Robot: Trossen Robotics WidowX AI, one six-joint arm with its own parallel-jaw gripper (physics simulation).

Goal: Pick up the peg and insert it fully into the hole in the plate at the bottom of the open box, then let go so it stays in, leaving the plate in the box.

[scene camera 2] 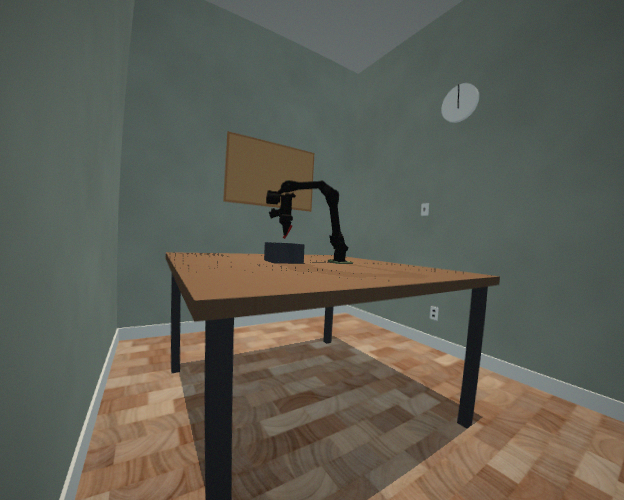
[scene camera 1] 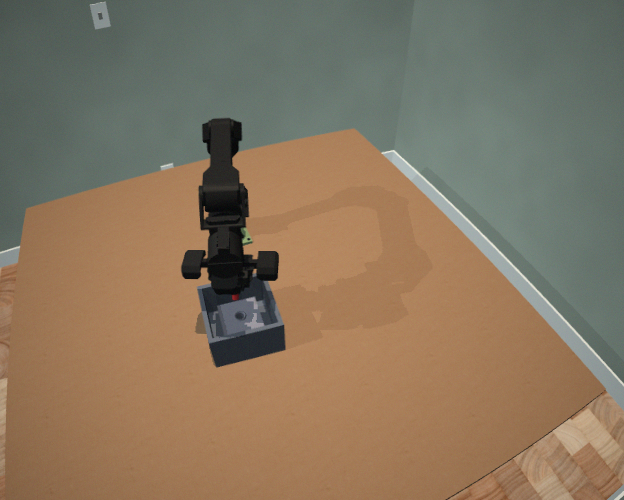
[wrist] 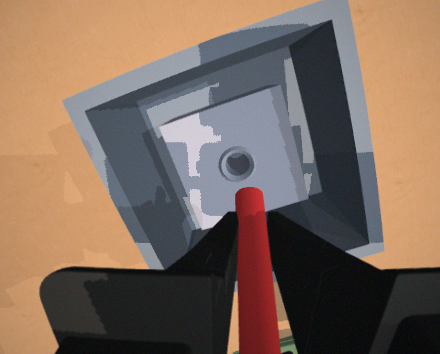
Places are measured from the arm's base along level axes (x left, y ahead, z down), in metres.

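Where they show: gripper, fingertip midpoint: (scene camera 2: pixel 284 235) (wrist: pixel 251 220); arm's base, origin of the base link: (scene camera 2: pixel 339 260).
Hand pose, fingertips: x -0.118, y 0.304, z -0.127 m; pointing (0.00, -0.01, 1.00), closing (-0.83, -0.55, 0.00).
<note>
Each offset is from my fingertips to the top centre of the thing. Level surfaces: height alone.
A red peg {dx +0.008, dy -0.011, dz -0.058 m} (scene camera 1: pixel 235 297) (scene camera 2: pixel 288 231) (wrist: pixel 256 280) is held between the fingers of my gripper (scene camera 2: pixel 286 232) (wrist: pixel 251 220), which is shut on it. In scene camera 2 the peg is tilted and its lower end is above the rim of the open box. The dark blue-grey open box {dx +0.001, dy +0.003, dz +0.041 m} (scene camera 1: pixel 250 346) (scene camera 2: pixel 284 253) (wrist: pixel 367 125) stands on the table. The light grey plate {dx +0.001, dy +0.003, dz +0.078 m} (scene camera 1: pixel 226 323) (wrist: pixel 260 117) lies at its bottom, with a round hole near its middle. In the wrist view the peg's end shows just below the hole, over the plate's near part.
The brown table {dz +0.139 m} (scene camera 1: pixel 338 406) (scene camera 2: pixel 312 283) (wrist: pixel 35 50) bears the box and the arm. The arm's green base plate (scene camera 1: pixel 246 237) (scene camera 2: pixel 340 261) (wrist: pixel 287 346) is behind the box. The box's walls rise around the plate on all sides.
</note>
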